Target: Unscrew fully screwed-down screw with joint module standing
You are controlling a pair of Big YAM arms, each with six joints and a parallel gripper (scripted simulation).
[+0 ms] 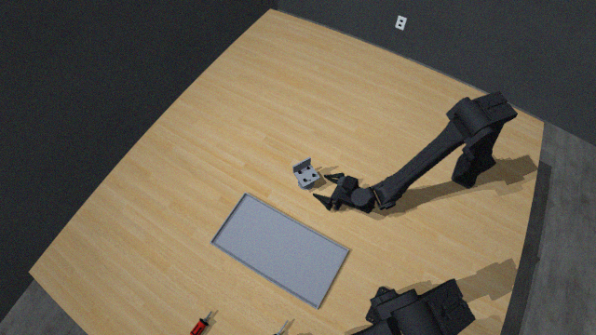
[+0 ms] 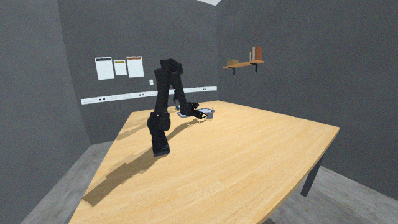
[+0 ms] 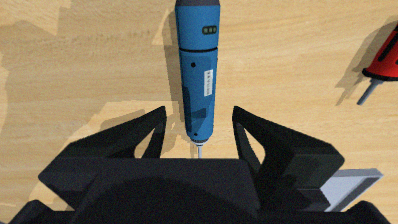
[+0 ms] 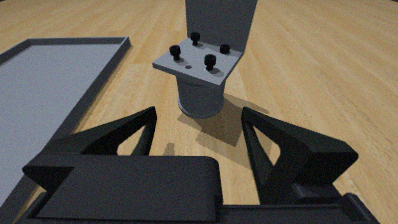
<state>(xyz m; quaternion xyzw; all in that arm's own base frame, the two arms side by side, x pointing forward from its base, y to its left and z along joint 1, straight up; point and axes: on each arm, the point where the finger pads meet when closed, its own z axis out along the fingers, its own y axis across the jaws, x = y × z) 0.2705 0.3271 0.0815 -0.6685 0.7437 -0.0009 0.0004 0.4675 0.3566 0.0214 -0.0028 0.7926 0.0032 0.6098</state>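
My right hand is 6 cm short of the joint module, 1 cm to the right of it and 1 cm above it. The rest, counted from my right hand: grey bracket 6 cm ahead, 3 cm above, 1 cm to the left; then grey tray 26 cm to the left, 3 cm below, 2 cm behind.
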